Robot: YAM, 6 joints.
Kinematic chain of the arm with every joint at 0, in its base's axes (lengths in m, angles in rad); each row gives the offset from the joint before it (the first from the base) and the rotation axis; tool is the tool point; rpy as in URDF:
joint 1: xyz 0 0 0.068 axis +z
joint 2: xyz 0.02 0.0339 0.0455 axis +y
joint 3: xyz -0.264 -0.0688 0 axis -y
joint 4: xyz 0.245 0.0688 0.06 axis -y
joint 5: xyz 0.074 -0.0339 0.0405 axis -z
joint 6: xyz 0.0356 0 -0.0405 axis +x
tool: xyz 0 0 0 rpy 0 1.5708 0
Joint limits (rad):
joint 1: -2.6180..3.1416
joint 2: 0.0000..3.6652
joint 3: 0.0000..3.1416
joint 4: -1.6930..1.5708
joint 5: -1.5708..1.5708
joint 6: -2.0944..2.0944
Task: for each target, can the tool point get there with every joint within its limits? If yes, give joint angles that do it. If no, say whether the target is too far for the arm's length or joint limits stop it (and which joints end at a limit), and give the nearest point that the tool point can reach.
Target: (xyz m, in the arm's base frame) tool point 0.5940 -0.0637 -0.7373
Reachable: no: too far | nearest point 0.4043 -0.0434 -0.3440 | short by 0.437 m
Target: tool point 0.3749 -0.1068 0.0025
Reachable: yes | joints -0.3402 2.3746 1.2414 -0.2275 -0.7543 0.1114
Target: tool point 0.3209 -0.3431 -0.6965
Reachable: no: too far | nearest point 0.2465 -0.2635 -0.3625 | short by 0.351 m
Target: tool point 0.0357 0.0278 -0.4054
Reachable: no: joint limits stop it (at a limit: joint 2) | nearest point 0.0633 0.0493 -0.3388 | short by 0.075 m
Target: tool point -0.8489 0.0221 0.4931
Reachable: no: too far | nearest point -0.5888 0.0153 0.3740 | short by 0.286 m
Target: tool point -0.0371 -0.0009 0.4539
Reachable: yes | joints 2.0878 0.5329 1.2898 -0.8202 -1.1595 1.6211
